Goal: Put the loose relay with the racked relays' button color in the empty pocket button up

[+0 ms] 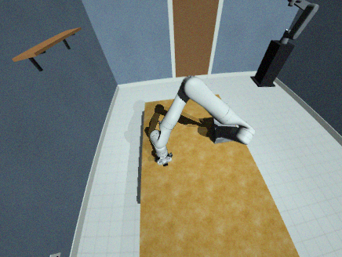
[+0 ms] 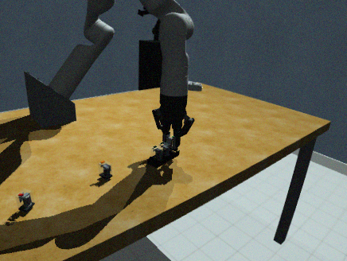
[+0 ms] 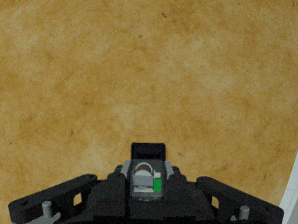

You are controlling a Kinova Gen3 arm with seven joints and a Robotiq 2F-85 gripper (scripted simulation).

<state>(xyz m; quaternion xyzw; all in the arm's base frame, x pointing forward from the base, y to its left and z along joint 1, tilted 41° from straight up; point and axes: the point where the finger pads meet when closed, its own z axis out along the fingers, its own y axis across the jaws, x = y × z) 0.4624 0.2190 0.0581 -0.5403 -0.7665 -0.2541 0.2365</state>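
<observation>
My gripper is now 1 cm short of the black rack, 3 cm to the left of it and 4 cm above it.
</observation>
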